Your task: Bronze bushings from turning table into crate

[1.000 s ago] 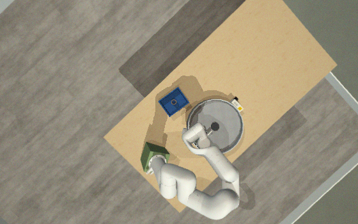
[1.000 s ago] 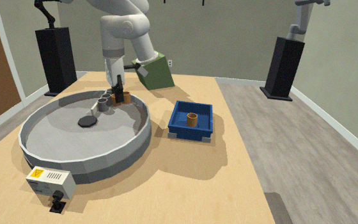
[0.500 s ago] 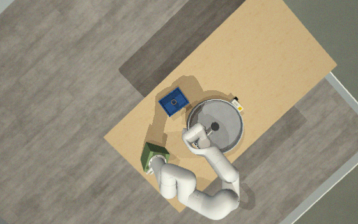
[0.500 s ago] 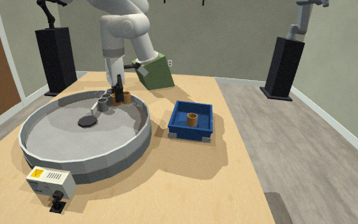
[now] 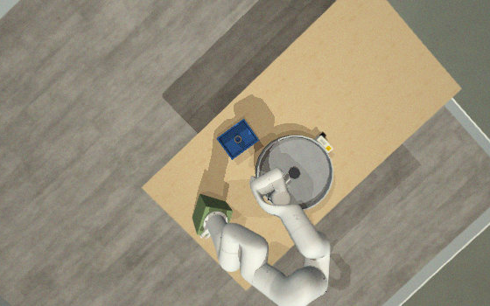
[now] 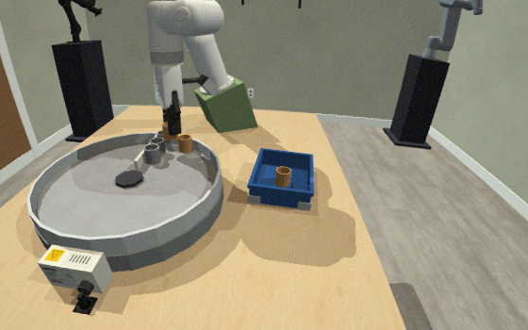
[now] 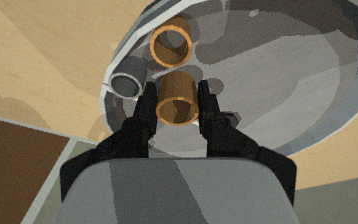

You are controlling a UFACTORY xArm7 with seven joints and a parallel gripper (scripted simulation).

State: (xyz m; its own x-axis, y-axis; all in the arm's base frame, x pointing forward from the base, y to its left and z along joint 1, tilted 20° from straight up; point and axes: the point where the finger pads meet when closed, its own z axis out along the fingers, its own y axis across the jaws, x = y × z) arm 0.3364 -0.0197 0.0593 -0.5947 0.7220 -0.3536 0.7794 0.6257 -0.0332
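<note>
Right now the blue crate is 29 cm to the left of my hand, 11 cm below it and 2 cm ahead of it. The rest, counted from my hand: grey turning table (14 cm ahead, 8 cm below, 6 cm to the right).
</note>
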